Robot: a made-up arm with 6 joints. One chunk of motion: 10 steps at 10 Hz.
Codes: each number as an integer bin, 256 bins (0 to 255) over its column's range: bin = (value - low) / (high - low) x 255, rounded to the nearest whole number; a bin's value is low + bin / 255 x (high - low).
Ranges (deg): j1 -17..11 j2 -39..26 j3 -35..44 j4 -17..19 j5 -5..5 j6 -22..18
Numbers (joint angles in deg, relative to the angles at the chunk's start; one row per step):
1: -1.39 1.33 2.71 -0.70 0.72 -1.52
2: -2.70 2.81 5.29 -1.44 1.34 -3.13
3: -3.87 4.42 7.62 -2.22 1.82 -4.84
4: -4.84 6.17 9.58 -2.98 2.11 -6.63
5: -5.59 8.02 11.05 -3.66 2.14 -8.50
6: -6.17 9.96 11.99 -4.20 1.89 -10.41
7: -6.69 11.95 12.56 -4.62 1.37 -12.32
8: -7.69 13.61 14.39 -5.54 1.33 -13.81
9: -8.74 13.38 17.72 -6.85 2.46 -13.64
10: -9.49 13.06 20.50 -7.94 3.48 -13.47
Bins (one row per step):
1: 142 158 122 115 146 131
2: 130 164 130 110 162 120
3: 120 170 138 105 174 109
4: 111 177 144 99 181 98
5: 104 184 149 94 182 86
6: 99 192 152 91 176 74
7: 94 200 154 88 162 62
8: 85 206 159 81 161 52
9: 75 205 170 72 190 53
10: 68 204 179 64 216 54

